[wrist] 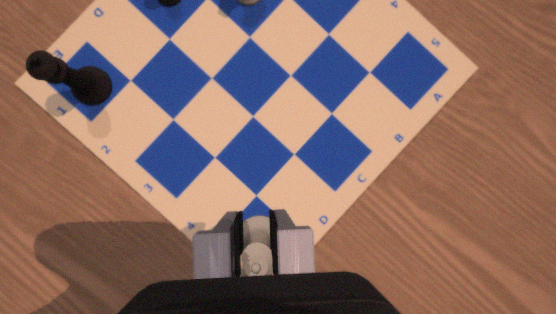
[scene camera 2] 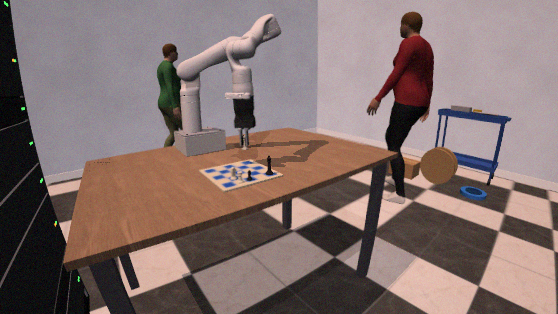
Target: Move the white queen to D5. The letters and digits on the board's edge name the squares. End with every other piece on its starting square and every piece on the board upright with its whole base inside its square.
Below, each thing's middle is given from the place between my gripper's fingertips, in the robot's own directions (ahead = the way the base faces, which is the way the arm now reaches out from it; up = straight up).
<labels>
My gripper is now 6 cm short of the chessboard (scene camera 2: 220,176), 7 cm to the left of it and 8 cm above it. The rest, counted from my hand: tall black piece (wrist: 90,85) 14 cm ahead, 4 cm below.
</labels>
